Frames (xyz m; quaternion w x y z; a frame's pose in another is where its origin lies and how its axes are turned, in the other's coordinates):
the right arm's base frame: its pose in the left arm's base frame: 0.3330 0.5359 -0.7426 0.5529 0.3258 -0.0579 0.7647
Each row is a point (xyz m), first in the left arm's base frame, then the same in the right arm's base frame.
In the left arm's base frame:
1: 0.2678 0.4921 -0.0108
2: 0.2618 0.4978 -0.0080
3: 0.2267 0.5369 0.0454
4: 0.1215 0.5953 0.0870
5: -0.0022 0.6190 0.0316
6: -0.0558 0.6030 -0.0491
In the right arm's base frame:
1: 0.3876 0.2732 0.5629
2: 0.3949 0.2771 0.5599
3: 0.4627 0.3076 0.5688
4: 0.5518 0.3896 0.5294
5: 0.5616 0.4747 0.4218
6: 0.5127 0.5063 0.3427

